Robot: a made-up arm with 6 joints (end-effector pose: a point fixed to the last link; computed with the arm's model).
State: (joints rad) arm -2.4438 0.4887 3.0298 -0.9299 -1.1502 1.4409
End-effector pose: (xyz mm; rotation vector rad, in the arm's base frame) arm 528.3 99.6 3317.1 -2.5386 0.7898 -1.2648
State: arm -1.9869 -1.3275 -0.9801 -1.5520 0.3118 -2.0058
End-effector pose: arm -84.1 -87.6 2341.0 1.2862 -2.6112 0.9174
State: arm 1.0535 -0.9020 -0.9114 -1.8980 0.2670 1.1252
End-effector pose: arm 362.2 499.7 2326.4 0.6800 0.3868 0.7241
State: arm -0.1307 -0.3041 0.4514 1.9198 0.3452 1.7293
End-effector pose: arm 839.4 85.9 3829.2 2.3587 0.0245 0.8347
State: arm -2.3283 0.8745 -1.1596 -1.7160 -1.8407 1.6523
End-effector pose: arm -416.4 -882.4 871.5 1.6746 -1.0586 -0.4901
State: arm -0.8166 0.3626 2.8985 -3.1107 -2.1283 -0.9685
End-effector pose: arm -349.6 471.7 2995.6 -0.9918 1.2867 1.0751
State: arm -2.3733 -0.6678 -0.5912 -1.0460 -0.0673 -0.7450
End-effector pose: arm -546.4 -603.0 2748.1 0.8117 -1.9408 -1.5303
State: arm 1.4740 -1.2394 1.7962 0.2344 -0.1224 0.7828
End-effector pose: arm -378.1 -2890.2 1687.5 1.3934 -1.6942 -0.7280
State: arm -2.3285 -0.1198 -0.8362 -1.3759 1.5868 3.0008
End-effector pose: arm -944.1 -693.6 2037.9 -0.6691 -2.3435 1.1835
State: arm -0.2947 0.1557 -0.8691 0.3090 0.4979 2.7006
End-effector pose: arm 1487.4 -262.0 1503.4 -2.7514 0.2701 0.7419
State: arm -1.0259 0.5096 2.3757 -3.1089 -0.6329 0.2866
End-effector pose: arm 107.5 -71.3 3980.3 0.4803 -0.6707 1.8975
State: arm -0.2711 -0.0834 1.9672 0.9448 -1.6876 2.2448
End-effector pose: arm -597.4 73.9 3924.0 -1.6835 1.0336 -0.9837
